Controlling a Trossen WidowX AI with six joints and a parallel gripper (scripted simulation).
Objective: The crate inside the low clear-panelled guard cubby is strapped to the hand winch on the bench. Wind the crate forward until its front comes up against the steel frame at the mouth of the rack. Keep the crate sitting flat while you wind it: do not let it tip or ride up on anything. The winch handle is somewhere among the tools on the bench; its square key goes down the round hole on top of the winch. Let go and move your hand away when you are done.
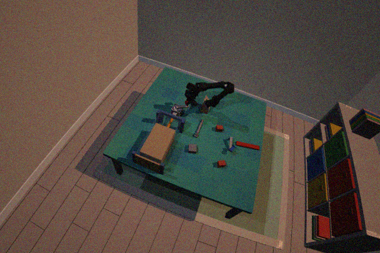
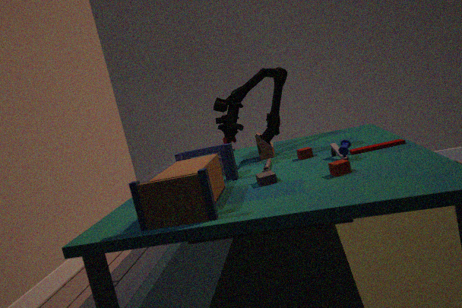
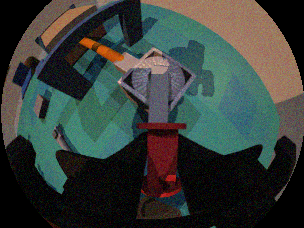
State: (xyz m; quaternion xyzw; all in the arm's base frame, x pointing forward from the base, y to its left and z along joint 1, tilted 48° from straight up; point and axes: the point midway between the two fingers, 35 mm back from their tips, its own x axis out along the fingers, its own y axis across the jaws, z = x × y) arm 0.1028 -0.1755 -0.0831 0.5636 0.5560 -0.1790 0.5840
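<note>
Now: the red-knobbed handle 1 cm ahead of my gripper tip, 2 cm to the right of it and 3 cm below it. Also, from my gripper tip: red knob 1 cm behind, 1 cm to the left; winch 3 cm ahead, 8 cm to the right, 10 cm below; steel frame 20 cm ahead, 8 cm to the right, 3 cm below.
</note>
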